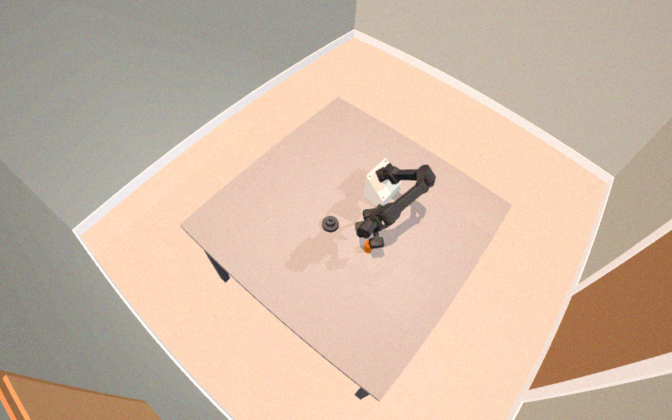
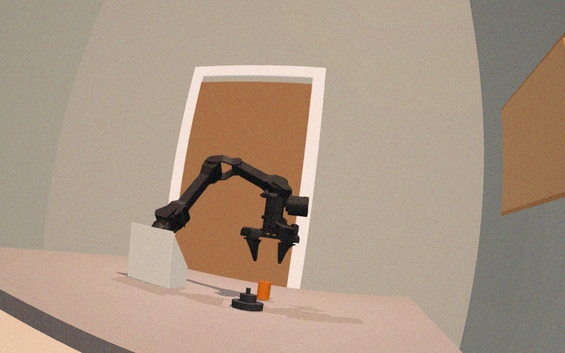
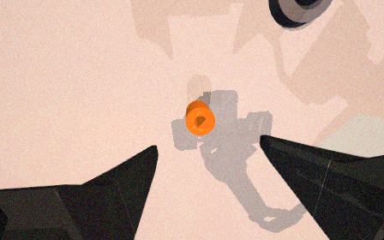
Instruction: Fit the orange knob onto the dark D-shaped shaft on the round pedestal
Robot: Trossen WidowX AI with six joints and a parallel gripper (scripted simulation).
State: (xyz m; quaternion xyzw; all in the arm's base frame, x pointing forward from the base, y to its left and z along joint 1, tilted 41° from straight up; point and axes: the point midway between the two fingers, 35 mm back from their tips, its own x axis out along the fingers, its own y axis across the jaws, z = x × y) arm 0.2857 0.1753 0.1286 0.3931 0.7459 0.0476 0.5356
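Now: gripper tip 10 cm above the orange knob. The rest, counted from my gripper tip: pedestal: 5 cm ahead, 22 cm to the right, 10 cm below.
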